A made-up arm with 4 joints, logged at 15 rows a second.
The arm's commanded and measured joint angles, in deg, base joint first. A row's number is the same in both.
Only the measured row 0 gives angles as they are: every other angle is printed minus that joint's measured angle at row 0.
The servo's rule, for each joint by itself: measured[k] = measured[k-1] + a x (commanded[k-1-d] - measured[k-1]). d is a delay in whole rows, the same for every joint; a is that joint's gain. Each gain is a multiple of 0.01, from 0.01 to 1. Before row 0 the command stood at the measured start. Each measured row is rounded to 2 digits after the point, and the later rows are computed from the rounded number. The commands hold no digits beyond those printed.
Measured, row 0:
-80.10, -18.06, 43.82, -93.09
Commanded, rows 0 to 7:
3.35, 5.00, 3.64, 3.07
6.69, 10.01, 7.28, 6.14
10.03, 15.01, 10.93, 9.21
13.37, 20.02, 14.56, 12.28
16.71, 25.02, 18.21, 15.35
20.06, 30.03, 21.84, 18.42
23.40, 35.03, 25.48, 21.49
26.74, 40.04, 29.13, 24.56
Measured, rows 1 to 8:
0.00, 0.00, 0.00, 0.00
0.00, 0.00, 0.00, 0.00
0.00, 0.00, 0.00, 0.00
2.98, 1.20, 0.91, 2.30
6.28, 3.31, 2.50, 5.18
9.62, 6.12, 4.61, 8.20
12.96, 9.46, 7.10, 11.26
16.30, 13.19, 9.88, 14.33
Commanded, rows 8 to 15:
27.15, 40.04, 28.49, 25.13
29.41, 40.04, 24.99, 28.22
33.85, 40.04, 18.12, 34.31
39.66, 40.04, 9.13, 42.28
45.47, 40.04, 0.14, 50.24
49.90, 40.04, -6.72, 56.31
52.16, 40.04, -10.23, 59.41
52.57, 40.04, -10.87, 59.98
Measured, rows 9 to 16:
19.65, 17.23, 12.87, 17.40
22.99, 21.50, 16.02, 20.47
26.33, 25.95, 19.30, 23.54
27.06, 29.33, 21.60, 24.73
29.15, 31.90, 22.45, 27.35
33.33, 33.85, 21.37, 32.57
38.96, 35.34, 18.31, 39.85
44.75, 36.47, 13.77, 47.64

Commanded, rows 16 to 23:
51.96, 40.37, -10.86, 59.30
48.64, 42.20, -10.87, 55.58
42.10, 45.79, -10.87, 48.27
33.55, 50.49, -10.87, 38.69
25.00, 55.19, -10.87, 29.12
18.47, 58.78, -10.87, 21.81
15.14, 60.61, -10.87, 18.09
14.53, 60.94, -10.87, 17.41
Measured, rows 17 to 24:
49.33, 37.33, 8.65, 54.14
51.85, 37.98, 3.93, 58.09
52.49, 38.47, 0.23, 59.51
52.02, 38.93, -2.54, 59.35
49.01, 39.71, -4.62, 56.52
42.86, 41.17, -6.18, 50.33
34.57, 43.41, -7.35, 41.60
26.05, 46.24, -8.23, 32.24

